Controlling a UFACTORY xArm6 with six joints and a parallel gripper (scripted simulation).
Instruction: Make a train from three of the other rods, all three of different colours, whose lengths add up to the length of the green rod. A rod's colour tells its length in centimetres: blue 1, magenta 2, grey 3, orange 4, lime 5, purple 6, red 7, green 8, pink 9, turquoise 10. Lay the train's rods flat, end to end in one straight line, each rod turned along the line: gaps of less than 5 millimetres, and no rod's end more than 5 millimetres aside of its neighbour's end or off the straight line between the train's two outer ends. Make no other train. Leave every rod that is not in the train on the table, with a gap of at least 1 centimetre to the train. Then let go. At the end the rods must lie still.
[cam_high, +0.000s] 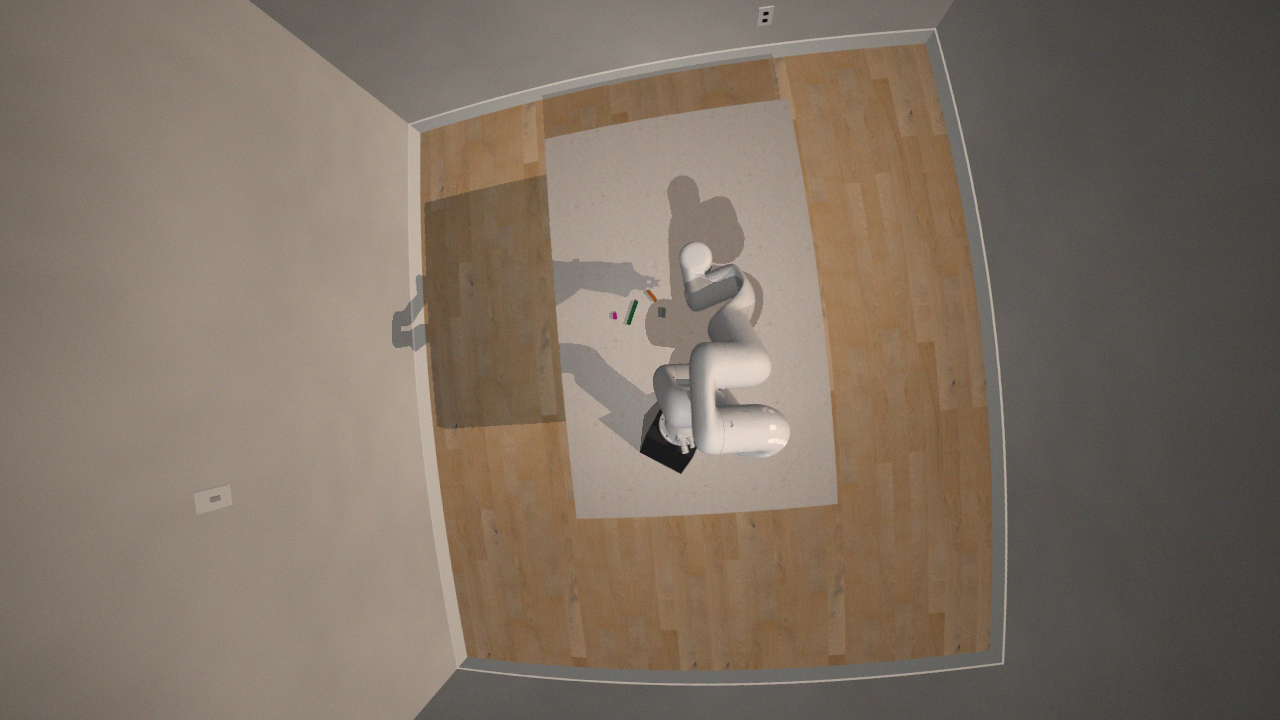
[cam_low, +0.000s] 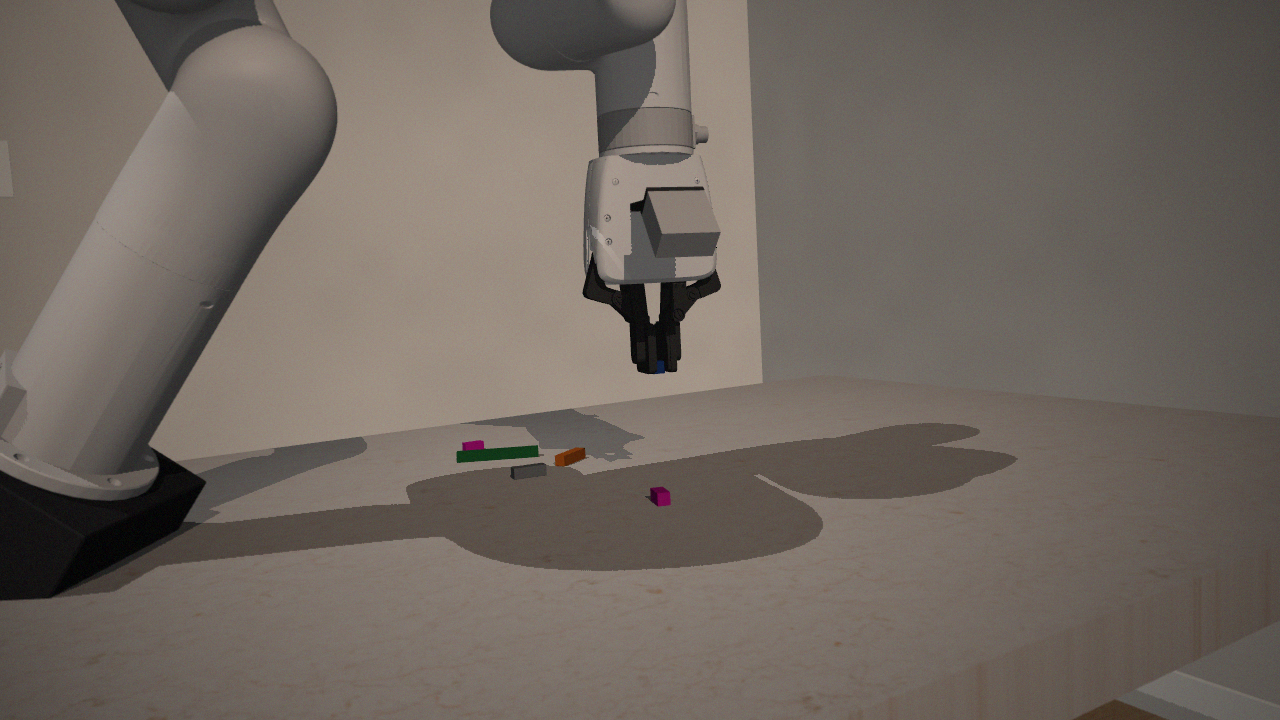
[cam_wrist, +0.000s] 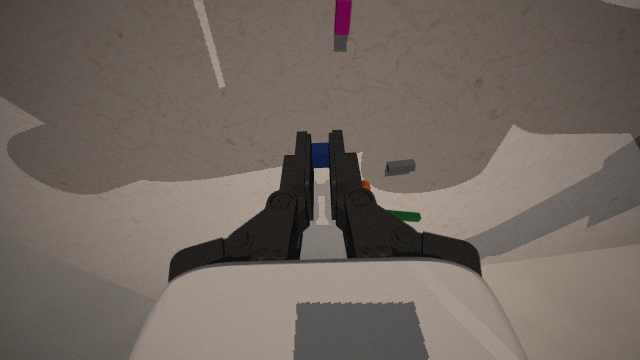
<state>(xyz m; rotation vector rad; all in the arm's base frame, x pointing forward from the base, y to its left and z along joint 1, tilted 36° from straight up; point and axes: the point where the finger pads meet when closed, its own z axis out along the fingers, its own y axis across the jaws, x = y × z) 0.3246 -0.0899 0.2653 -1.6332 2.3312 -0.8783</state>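
Now: hand 130 mm to the right of the grey rod, 110 mm above it and 40 mm past it. The rest, counted from my hand: green rod 230 mm to the left, 110 mm below; blue rod 20 mm below; orange rod 150 mm to the left, 110 mm below, 30 mm ahead.
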